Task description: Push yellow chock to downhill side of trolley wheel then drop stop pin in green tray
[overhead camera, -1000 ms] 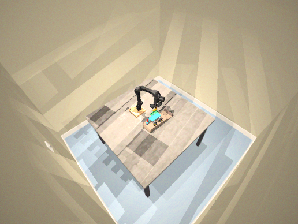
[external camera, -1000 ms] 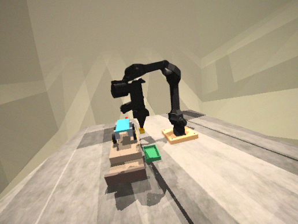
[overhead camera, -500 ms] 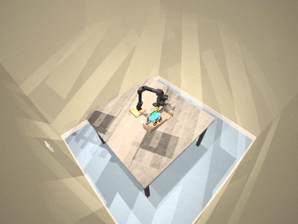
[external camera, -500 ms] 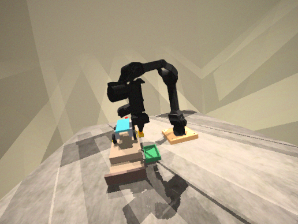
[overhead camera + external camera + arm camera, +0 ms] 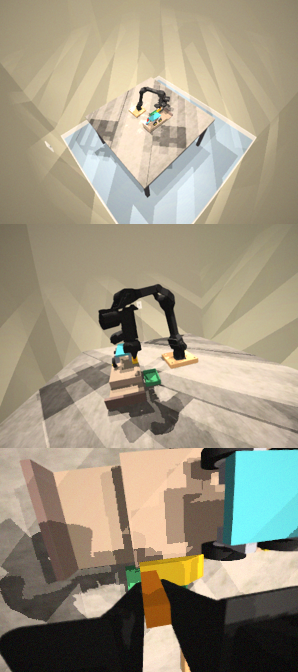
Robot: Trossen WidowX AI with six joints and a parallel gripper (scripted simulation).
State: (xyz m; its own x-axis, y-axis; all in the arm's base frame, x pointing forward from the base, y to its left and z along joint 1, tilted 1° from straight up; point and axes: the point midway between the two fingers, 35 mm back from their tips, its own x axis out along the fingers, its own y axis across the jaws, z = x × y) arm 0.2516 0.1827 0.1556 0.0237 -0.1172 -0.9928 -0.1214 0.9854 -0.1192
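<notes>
Now: the red-headed stop pin 7 cm ahead of my gripper tip, 25 cm to the right of it and 2 cm below it. From my gripper tip the other things lie so: ramp lip (4 cm ahead, 12 cm to the left, 12 cm below); then yellow chock (2 cm to the right, 1 cm below); then trolley (8 cm ahead, 15 cm to the right, 4 cm below).
</notes>
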